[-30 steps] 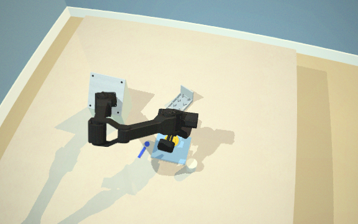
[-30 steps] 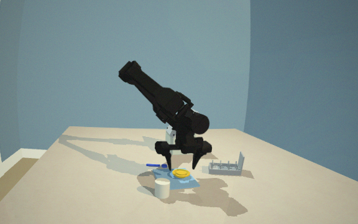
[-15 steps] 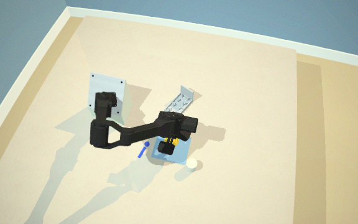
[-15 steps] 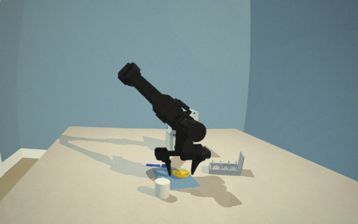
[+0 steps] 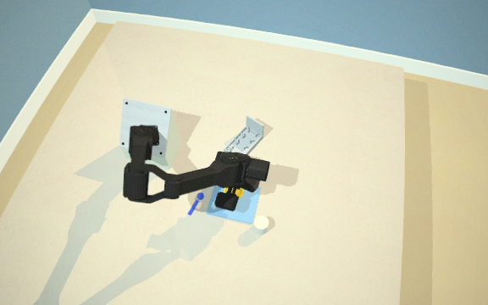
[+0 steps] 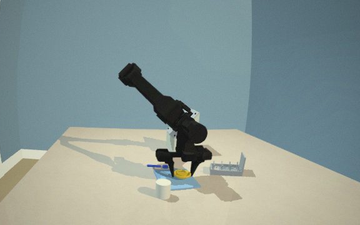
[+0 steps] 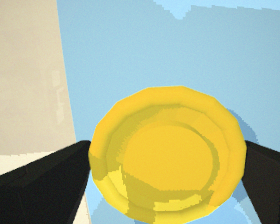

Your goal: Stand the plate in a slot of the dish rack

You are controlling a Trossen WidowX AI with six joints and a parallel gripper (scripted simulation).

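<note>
Now: the blue mat 30 mm to the right of my gripper tip. Also, from my gripper tip: blue spoon 110 mm behind, 50 mm to the right; then white cup 110 mm to the right, 100 mm ahead, 20 mm above; then yellow plate 10 mm above.
</note>
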